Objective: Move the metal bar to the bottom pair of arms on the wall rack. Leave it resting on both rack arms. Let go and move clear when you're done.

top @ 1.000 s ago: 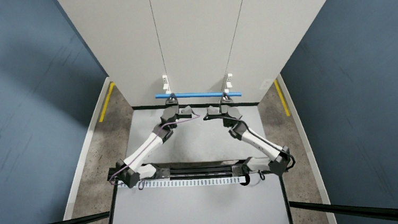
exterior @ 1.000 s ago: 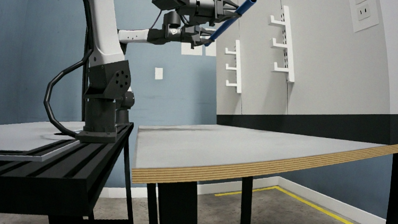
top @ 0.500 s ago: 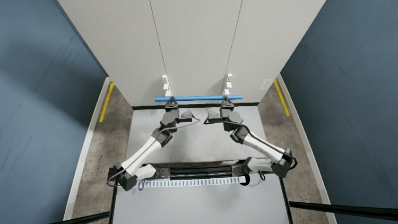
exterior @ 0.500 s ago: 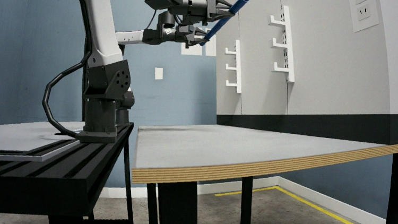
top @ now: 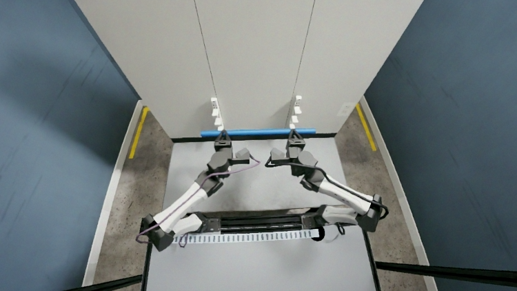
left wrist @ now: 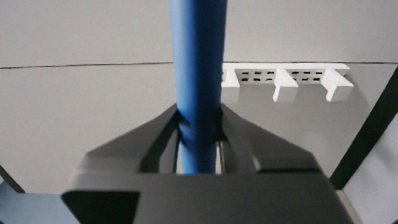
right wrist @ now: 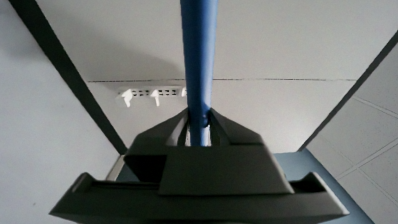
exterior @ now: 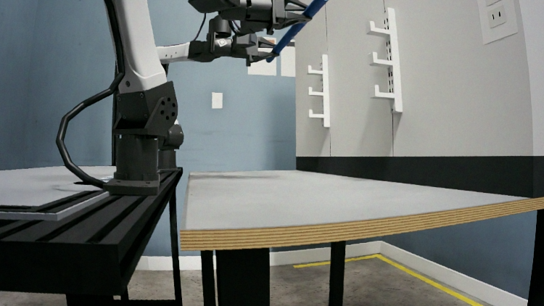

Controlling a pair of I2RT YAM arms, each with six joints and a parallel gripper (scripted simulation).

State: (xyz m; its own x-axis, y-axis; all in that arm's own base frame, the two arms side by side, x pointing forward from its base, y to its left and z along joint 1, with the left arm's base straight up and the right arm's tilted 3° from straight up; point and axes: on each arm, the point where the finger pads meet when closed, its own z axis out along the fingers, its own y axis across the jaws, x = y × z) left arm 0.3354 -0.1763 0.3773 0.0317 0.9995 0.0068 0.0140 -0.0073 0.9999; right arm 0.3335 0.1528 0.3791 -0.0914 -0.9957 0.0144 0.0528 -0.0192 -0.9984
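Note:
My right hand is 150 mm to the right of the blue metal bar. The rest, counted from my right hand: black base strip (360 mm below, 200 mm ahead, 160 mm to the left); then outlet plate (350 mm to the right, 190 mm ahead, 90 mm below); then wall (310 mm ahead, 160 mm to the left, 60 mm above).
Now: the blue metal bar 150 mm to the right of my left hand. From my left hand the other things lie so: black base strip: 190 mm ahead, 140 mm to the right, 360 mm below; then outlet plate: 190 mm ahead, 650 mm to the right, 90 mm below; then wall: 310 mm ahead, 140 mm to the right, 60 mm above.

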